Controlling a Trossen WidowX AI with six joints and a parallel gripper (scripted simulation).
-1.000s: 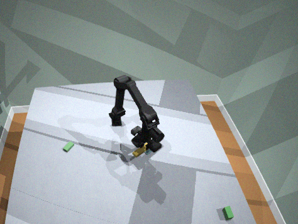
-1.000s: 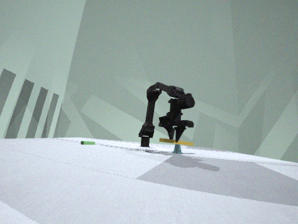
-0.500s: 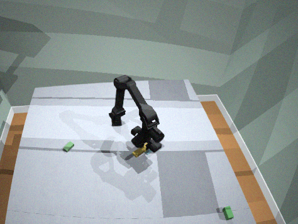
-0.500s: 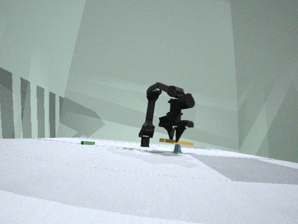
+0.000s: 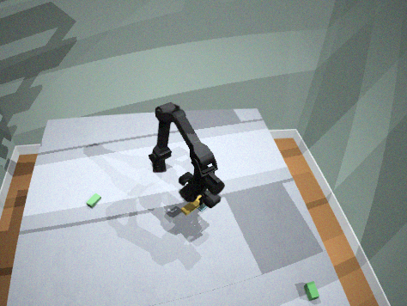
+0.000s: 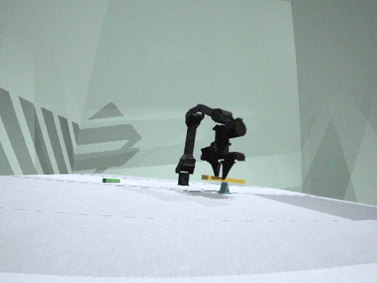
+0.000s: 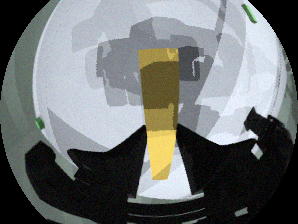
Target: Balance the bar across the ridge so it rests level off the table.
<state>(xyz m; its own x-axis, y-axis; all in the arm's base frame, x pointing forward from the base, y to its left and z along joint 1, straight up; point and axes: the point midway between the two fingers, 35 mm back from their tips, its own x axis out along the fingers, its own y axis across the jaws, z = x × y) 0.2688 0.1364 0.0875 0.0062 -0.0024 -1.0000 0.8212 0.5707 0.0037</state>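
Now: gripper tip 2 cm past the yellow bar and 2 cm to the right of it.
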